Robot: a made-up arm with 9 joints.
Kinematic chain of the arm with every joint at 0, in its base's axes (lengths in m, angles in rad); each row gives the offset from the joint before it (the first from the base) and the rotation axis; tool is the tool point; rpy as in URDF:
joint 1: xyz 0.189 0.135 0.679 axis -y
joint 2: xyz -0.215 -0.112 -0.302 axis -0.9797 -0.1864 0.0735
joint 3: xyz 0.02 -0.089 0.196 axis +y
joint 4: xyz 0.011 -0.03 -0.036 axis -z
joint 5: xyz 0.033 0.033 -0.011 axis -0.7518 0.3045 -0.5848
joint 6: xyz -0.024 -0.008 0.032 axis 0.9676 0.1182 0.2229
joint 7: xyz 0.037 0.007 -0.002 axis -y
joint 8: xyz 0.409 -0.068 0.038 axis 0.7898 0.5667 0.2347
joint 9: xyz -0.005 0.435 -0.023 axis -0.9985 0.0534 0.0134
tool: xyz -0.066 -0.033 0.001 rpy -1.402 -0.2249 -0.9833
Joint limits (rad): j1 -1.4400..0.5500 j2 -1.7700..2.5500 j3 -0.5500..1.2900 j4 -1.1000..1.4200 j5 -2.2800..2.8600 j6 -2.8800..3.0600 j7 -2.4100..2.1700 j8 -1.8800..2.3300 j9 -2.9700..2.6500
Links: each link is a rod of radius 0.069 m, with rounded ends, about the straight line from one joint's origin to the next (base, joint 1, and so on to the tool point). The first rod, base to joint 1, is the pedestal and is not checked.
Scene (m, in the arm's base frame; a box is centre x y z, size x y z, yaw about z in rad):
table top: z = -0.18
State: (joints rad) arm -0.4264 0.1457 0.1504 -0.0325 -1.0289 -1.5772 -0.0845 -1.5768 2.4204
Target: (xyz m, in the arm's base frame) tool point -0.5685 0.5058 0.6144
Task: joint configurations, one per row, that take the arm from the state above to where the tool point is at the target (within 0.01 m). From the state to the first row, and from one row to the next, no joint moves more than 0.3 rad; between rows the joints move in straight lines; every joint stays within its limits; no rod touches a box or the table.
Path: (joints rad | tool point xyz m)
1: -0.6242 0.1843 0.3549 -0.2881 -1.1171 -1.3367 -0.3180 -1.5856 2.4435 | 0.3387 0.0867 0.0002
2: -0.8220 0.2229 0.5594 -0.5436 -1.2053 -1.0962 -0.5514 -1.5944 2.4667 | -0.2315 0.3387 0.0734
3: -1.0199 0.2614 0.7639 -0.7992 -1.2935 -0.8556 -0.7849 -1.6033 2.4898 | -0.5685 0.5059 0.6145

